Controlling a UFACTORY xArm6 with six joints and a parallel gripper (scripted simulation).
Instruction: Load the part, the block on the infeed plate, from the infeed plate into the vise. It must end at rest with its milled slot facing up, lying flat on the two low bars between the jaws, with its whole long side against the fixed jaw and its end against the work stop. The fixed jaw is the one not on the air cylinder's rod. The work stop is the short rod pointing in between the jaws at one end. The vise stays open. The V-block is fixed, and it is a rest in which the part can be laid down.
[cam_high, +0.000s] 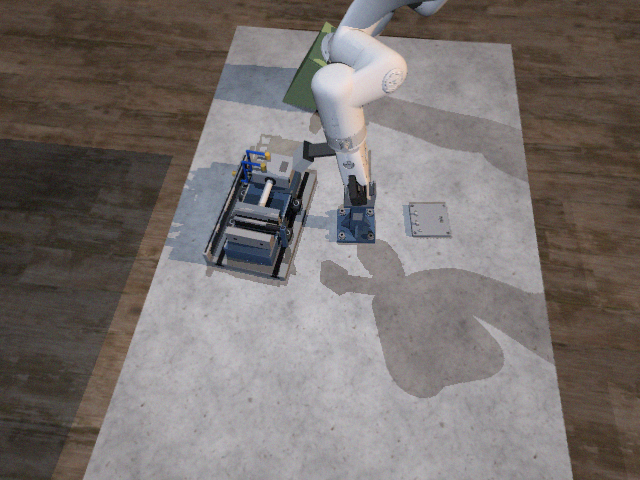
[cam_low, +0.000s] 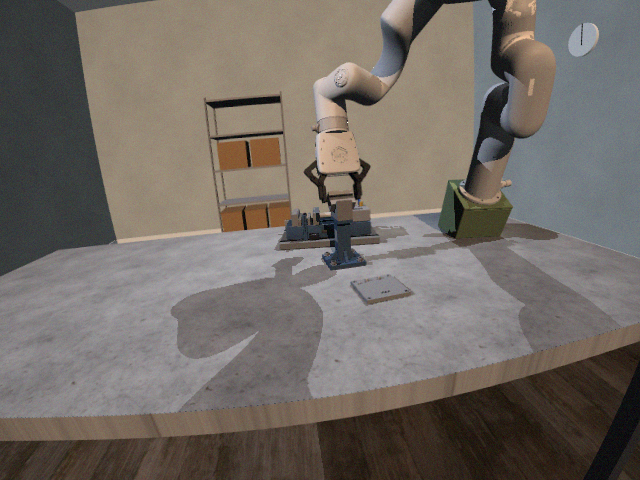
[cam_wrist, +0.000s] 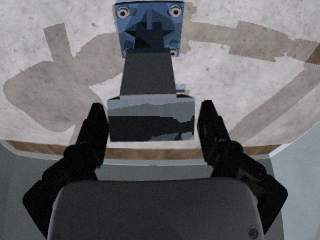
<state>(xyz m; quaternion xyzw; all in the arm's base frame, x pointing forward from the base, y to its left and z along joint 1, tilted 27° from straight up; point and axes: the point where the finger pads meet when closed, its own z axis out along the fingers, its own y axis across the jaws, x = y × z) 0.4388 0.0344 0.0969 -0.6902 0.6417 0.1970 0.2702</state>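
My hand is 10 mm to the right of the part and 10 mm above it. Round my hand: air cylinder rod: 210 mm to the right, 90 mm below, 10 mm behind; then air cylinder: 200 mm to the right, 90 mm below, 90 mm behind; then blue vise body: 210 mm to the right, 130 mm below.
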